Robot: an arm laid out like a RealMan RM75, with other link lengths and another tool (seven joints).
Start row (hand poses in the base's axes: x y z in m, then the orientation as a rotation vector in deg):
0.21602, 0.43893, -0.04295, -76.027, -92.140, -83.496
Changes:
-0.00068, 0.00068, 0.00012, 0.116, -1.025, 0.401
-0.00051, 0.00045, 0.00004, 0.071, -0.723, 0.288
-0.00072, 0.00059, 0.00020, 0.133, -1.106, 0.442
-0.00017, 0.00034, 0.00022, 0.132, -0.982, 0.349
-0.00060, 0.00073, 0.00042, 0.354, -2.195, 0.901
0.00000, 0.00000, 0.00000, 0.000, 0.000, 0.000
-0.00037, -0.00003, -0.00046, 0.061, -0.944, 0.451
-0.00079, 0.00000, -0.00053, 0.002, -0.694, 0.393
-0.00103, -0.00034, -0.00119, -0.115, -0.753, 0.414
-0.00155, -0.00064, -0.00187, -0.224, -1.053, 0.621
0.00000, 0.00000, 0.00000, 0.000, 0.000, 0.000
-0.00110, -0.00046, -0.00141, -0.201, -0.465, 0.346
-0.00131, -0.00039, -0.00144, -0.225, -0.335, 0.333
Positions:
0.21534, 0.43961, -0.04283, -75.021, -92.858, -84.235
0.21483, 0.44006, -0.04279, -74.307, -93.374, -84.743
0.21411, 0.44065, -0.04259, -73.191, -94.136, -85.531
0.21394, 0.44099, -0.04237, -72.228, -94.776, -86.261
0.21334, 0.44172, -0.04195, -69.893, -96.181, -87.844
0.21334, 0.44172, -0.04195, -69.893, -96.181, -87.844
0.21297, 0.44169, -0.04241, -68.858, -96.888, -88.419
0.21218, 0.44169, -0.04294, -68.051, -97.467, -88.773
0.21115, 0.44135, -0.04413, -67.242, -98.201, -89.082
0.20960, 0.44071, -0.04600, -66.090, -99.298, -89.440
0.20960, 0.44071, -0.04600, -66.090, -99.298, -89.440
0.20850, 0.44025, -0.04741, -65.553, -99.903, -89.482
0.20719, 0.43986, -0.04885, -65.116, -100.441, -89.405

